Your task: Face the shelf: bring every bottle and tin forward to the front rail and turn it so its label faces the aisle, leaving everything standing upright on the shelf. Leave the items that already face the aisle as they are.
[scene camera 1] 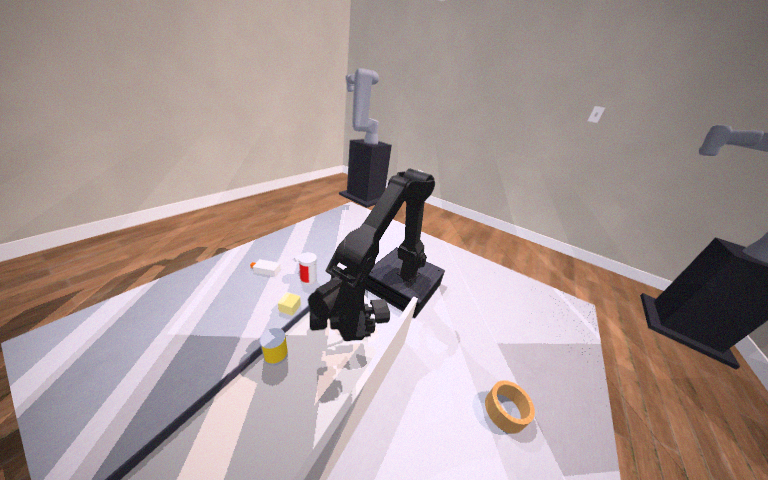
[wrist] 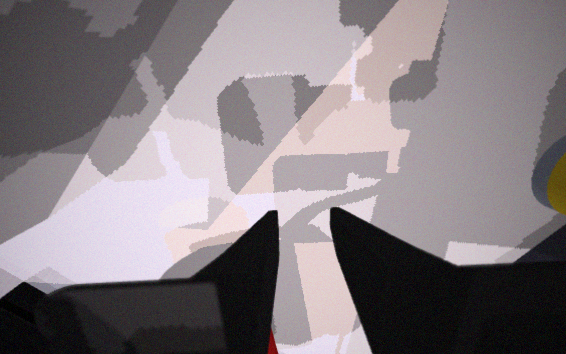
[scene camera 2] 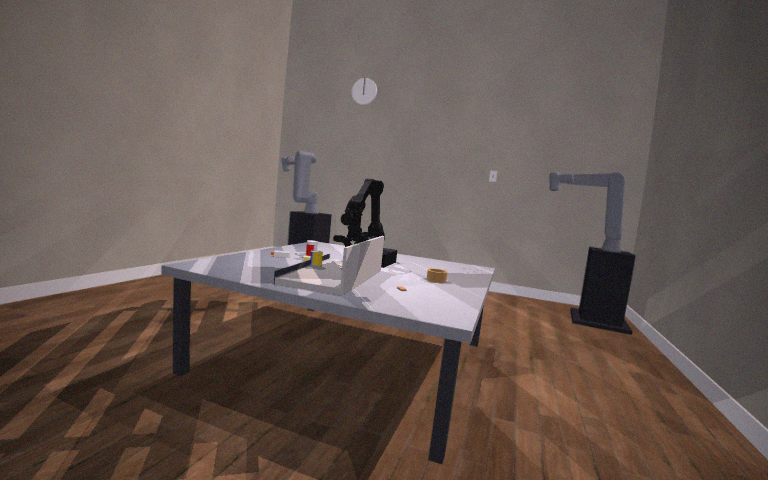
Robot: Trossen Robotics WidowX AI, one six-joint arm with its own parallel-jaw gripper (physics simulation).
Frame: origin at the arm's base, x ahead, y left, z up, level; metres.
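Seen in the pictures: gripper, fingertip midpoint: [wrist: 303,217]; arm's base at its link origin: [scene camera 1: 408,273].
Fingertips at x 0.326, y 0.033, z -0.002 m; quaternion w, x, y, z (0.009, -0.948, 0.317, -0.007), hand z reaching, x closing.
Pixels of each thing's top centre, then the offset from my fingertips to it. "*": a spot on its surface instead.
- yellow-labelled tin at its top centre: [scene camera 1: 272,337] [scene camera 2: 316,251] dz +0.024, dx +0.141, dy -0.108 m
- dark front rail at a spot on its surface: [scene camera 1: 186,412] [scene camera 2: 291,266] * dz -0.023, dx +0.329, dy -0.105 m
- white tin with a red label, top centre: [scene camera 1: 307,257] [scene camera 2: 312,241] dz +0.027, dx -0.102, dy -0.308 m
- white bottle with an orange cap, top centre: [scene camera 1: 264,264] [scene camera 2: 280,251] dz -0.044, dx -0.016, dy -0.453 m
- yellow block at its top centre: [scene camera 1: 289,299] dz -0.034, dx +0.020, dy -0.237 m
- orange ring at its top centre: [scene camera 1: 513,400] [scene camera 2: 437,270] dz -0.022, dx -0.157, dy +0.389 m
- small orange piece at its top centre: [scene camera 2: 401,287] dz -0.064, dx +0.141, dy +0.328 m
My gripper [scene camera 1: 352,335] [scene camera 2: 347,241] [wrist: 303,217] hangs point-down above the shelf; its fingers stand a narrow gap apart with nothing between them. A yellow-labelled tin [scene camera 1: 274,350] [scene camera 2: 317,258] [wrist: 558,186] stands upright beside the dark front rail [scene camera 1: 186,412] [scene camera 2: 291,270]; a blue-grey part of its side shows. A white tin with a red label [scene camera 1: 306,272] [scene camera 2: 310,249] stands upright near the rail's far end; a red sliver shows behind the left finger in the wrist view. A white bottle with an orange cap [scene camera 1: 266,268] [scene camera 2: 281,254] lies on its side beyond the rail.
The shelf's pale upright panel [scene camera 1: 376,376] [scene camera 2: 362,263] rises on the side opposite the rail. A yellow block [scene camera 1: 289,304] lies near the rail. An orange ring [scene camera 1: 510,423] [scene camera 2: 436,278] and a small orange piece [scene camera 2: 401,288] lie beyond the panel.
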